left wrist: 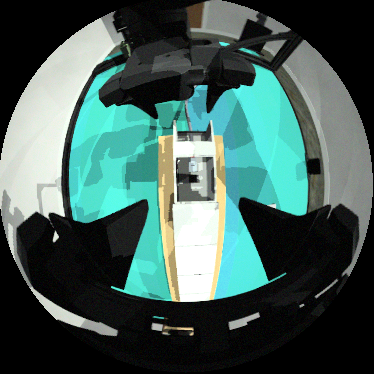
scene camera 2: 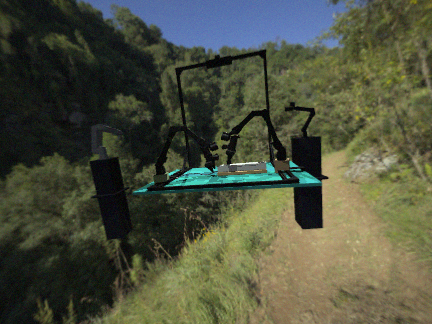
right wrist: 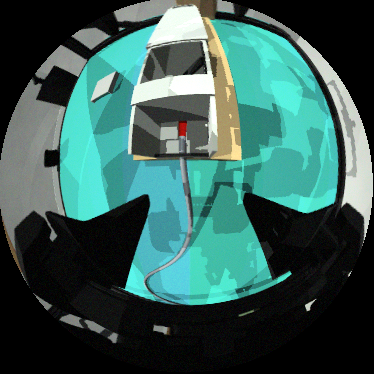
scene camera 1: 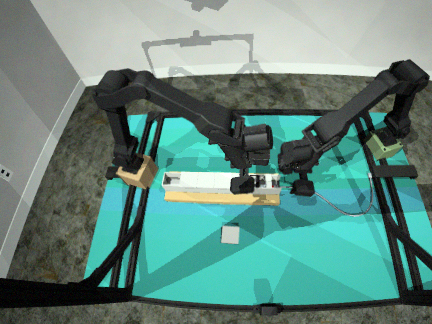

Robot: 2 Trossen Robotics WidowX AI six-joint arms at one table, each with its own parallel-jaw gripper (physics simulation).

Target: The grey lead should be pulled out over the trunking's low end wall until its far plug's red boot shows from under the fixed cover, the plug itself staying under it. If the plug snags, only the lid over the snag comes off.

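Frame: origin at the left arm's base, x left, y down, z back, level; metres.
Seen in the pictures: left gripper, fingertip midpoint: [left wrist: 194,203] [scene camera 2: 228,161] [scene camera 1: 251,175]; right gripper, fingertip midpoint: [left wrist: 181,113] [scene camera 2: 214,170] [right wrist: 197,198] [scene camera 1: 289,182]; left arm's base, link origin: [left wrist: 179,331] [scene camera 2: 281,159] [scene camera 1: 132,164]; right arm's base, link origin: [scene camera 2: 160,173] [scene camera 1: 386,138].
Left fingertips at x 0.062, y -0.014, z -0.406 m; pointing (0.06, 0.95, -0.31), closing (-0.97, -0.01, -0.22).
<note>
Pixels of each thing's top centre, then the offset from my left fingertips to it. "*": a spot on its surface instead. Level surfaces: height alone.
- white trunking, surface spot: [scene camera 1: 171,187] * dx -0.090, dy +0.048, dz +0.249 m
- narrow fixed cover, top centre: [right wrist: 169,85] [left wrist: 194,147] [scene camera 1: 269,181] dx +0.010, dy +0.031, dz -0.058 m
- pale plug, top centre: [left wrist: 192,164] dx +0.007, dy +0.073, dz -0.045 m
- white square lid, top centre: [right wrist: 101,85] [scene camera 1: 230,234] dx -0.176, dy +0.096, dz +0.019 m
- wooden base, surface height: dy +0.083 m
- lead's free end, surface spot: [scene camera 1: 370,175] * dx +0.162, dy +0.100, dz -0.435 m
The white trunking [scene camera 1: 171,187] [scene camera 2: 242,167] has a row of lids [scene camera 1: 200,181] [left wrist: 196,260], one open bay and a narrow fixed cover [left wrist: 194,148] [right wrist: 170,87]. The grey lead [scene camera 1: 355,215] [left wrist: 188,112] [right wrist: 190,220] runs out over the low end wall [right wrist: 167,155]. Its red boot [right wrist: 182,128] shows in the end bay, in the right wrist view. A pale plug [left wrist: 193,165] shows in the open bay beside the cover. My left gripper [scene camera 1: 242,185] [left wrist: 194,203] is open above the trunking. My right gripper [scene camera 1: 302,188] [right wrist: 197,198] is open beyond the end wall, the lead passing between its fingers in view.
A white square lid [scene camera 1: 230,234] [right wrist: 104,86] lies apart on the table, in front of the trunking in scene camera 1. The trunking sits on a wooden base [scene camera 1: 220,199] [right wrist: 228,117]. The lead's free end [scene camera 1: 370,175] lies near the frame rail. Both arms' wrists are close together.
</note>
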